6 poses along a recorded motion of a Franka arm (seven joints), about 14 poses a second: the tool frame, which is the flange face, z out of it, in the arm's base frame.
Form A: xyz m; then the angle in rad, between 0 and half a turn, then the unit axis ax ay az.
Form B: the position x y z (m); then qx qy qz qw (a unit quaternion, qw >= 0). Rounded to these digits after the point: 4 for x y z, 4 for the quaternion.
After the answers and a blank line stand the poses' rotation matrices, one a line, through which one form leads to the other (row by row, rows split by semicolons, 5 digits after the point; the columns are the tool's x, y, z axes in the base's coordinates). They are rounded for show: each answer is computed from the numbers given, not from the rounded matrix.
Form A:
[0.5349 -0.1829 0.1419 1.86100 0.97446 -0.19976 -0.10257]
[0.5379 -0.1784 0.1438 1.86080 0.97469 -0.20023 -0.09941]
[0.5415 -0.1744 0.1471 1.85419 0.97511 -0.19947 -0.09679]
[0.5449 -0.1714 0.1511 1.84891 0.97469 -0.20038 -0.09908]
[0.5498 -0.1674 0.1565 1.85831 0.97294 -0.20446 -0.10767]
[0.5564 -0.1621 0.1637 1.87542 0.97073 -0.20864 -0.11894]
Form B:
[0.5349 -0.1829 0.1419 0.7814 -0.1602 -0.0823 0.5974]
[0.5379 -0.1784 0.1438 0.7816 -0.1606 -0.0797 0.5975]
[0.5415 -0.1744 0.1471 0.7800 -0.1596 -0.0774 0.6002]
[0.5449 -0.1714 0.1511 0.7781 -0.1600 -0.0791 0.6023]
[0.5498 -0.1674 0.1565 0.7794 -0.1638 -0.0863 0.5985]
[0.5564 -0.1621 0.1637 0.7826 -0.1682 -0.0959 0.5916]

0.93515 -0.15208 -0.31996; -0.34864 -0.23482 -0.90736; 0.06286 0.96007 -0.27262
0.93573 -0.15571 -0.31647; -0.34623 -0.23440 -0.90840; 0.06727 0.95959 -0.27325
0.93710 -0.15596 -0.31229; -0.34182 -0.22870 -0.91151; 0.07074 0.96092 -0.26763
0.93631 -0.15366 -0.31577; -0.34420 -0.22337 -0.91194; 0.06959 0.96255 -0.26203
0.93146 -0.15208 -0.33053; -0.35858 -0.22991 -0.90474; 0.06161 0.96125 -0.26869
0.92502 -0.14982 -0.34912; -0.37675 -0.24335 -0.89378; 0.04895 0.95830 -0.28154

